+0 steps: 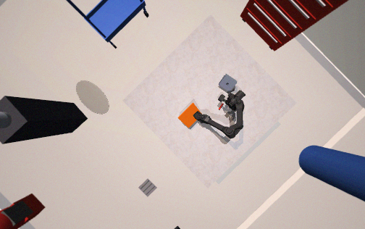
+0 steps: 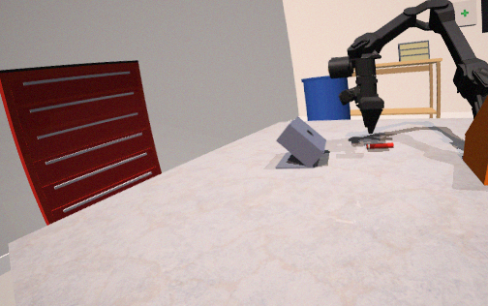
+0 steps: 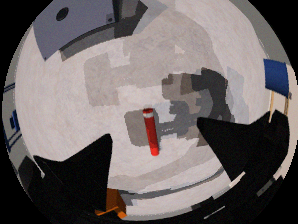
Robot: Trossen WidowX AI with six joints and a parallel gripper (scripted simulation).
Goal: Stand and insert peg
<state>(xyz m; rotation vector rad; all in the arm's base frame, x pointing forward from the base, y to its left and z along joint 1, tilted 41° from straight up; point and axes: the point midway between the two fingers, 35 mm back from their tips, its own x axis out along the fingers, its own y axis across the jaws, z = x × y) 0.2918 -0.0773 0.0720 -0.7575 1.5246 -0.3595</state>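
Now: the red peg 2 cm behind my gripper tip and 5 cm below it. The rest, counted from my gripper tip: grey sloped panel 16 cm ahead, 13 cm to the left.
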